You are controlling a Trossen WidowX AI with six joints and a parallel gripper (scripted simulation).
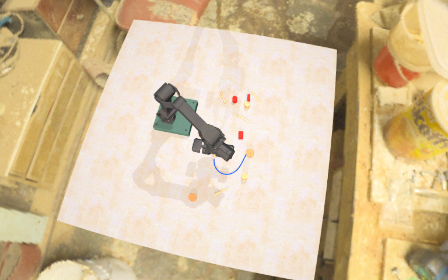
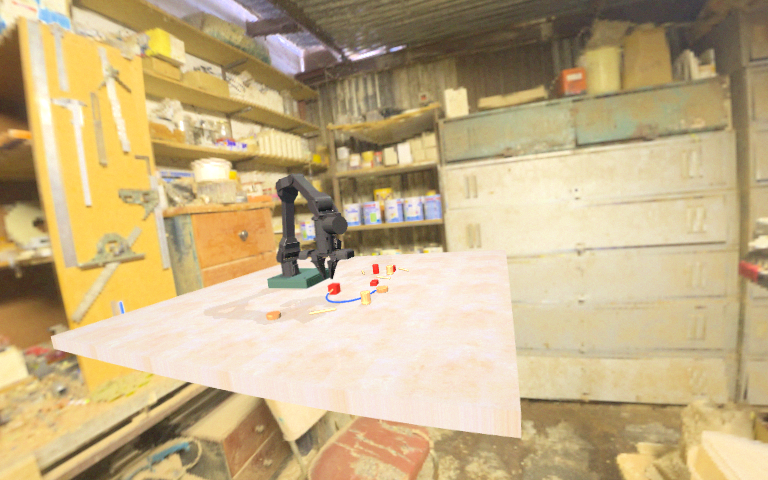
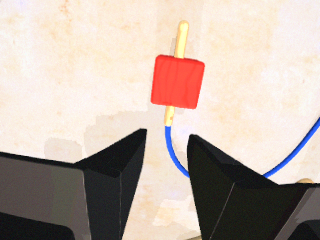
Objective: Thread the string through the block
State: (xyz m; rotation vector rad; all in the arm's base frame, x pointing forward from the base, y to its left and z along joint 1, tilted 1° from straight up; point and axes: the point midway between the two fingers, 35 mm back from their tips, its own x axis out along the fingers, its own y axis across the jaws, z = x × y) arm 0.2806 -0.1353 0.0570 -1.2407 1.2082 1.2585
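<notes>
The red block lies 3 cm to the left of my gripper tip and 4 cm below it. The rest, counted from my gripper tip: red piece 10 cm ahead, 14 cm to the left, 5 cm below; then round wooden button 17 cm ahead, 6 cm to the left, 5 cm below; then thin wooden stick 1 cm to the left, 4 cm below.
</notes>
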